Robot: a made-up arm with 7 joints. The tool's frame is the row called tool.
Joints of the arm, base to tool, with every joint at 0 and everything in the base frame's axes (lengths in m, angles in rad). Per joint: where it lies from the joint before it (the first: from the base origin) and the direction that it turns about. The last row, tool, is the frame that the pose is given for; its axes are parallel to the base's.
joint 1: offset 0 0 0 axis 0 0.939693 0.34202
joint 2: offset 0 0 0 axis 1 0 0
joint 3: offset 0 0 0 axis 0 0 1
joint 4: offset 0.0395 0 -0.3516 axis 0 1 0
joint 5: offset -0.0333 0 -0.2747 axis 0 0 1
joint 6: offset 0 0 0 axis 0 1 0
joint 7: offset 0 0 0 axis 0 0 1
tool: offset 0 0 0
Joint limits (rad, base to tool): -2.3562..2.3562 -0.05..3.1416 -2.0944..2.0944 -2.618..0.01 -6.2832..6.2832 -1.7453..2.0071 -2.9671..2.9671
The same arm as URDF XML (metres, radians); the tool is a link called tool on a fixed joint. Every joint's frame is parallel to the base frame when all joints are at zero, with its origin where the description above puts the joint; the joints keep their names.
<robot name="arm">
<joint name="joint 1" type="revolute"><parent link="base_link"/><child link="link1"/><origin xyz="0 0 0" rpy="0 0 0"/><axis xyz="0 0.9397 0.342"/><limit lower="-2.3562" upper="2.3562"/></joint>
<joint name="joint 2" type="revolute"><parent link="link1"/><child link="link2"/><origin xyz="0 0 0" rpy="0 0 0"/><axis xyz="1 0 0"/><limit lower="-0.05" upper="3.1416"/></joint>
<joint name="joint 3" type="revolute"><parent link="link2"/><child link="link3"/><origin xyz="0 0 0" rpy="0 0 0"/><axis xyz="0 0 1"/><limit lower="-2.0944" upper="2.0944"/></joint>
<joint name="joint 4" type="revolute"><parent link="link3"/><child link="link4"/><origin xyz="0.0395 0 -0.3516" rpy="0 0 0"/><axis xyz="0 1 0"/><limit lower="-2.618" upper="0.01"/></joint>
<joint name="joint 5" type="revolute"><parent link="link4"/><child link="link5"/><origin xyz="-0.0333 0 -0.2747" rpy="0 0 0"/><axis xyz="0 0 1"/><limit lower="-6.2832" upper="6.2832"/></joint>
<joint name="joint 6" type="revolute"><parent link="link5"/><child link="link6"/><origin xyz="0 0 0" rpy="0 0 0"/><axis xyz="0 1 0"/><limit lower="-1.7453" upper="2.0071"/></joint>
<joint name="joint 7" type="revolute"><parent link="link6"/><child link="link7"/><origin xyz="0 0 0" rpy="0 0 0"/><axis xyz="0 0 1"/><limit lower="-2.9671" upper="2.9671"/></joint>
<joint name="tool_fixed" type="fixed"><parent link="link7"/><child link="tool"/><origin xyz="0 0 0" rpy="0 0 0"/></joint>
<link name="base_link"/>
<link name="link1"/>
<link name="link2"/>
<link name="link3"/>
<link name="link4"/>
<link name="link5"/>
<link name="link6"/>
<link name="link7"/>
<link name="tool"/>
</robot>

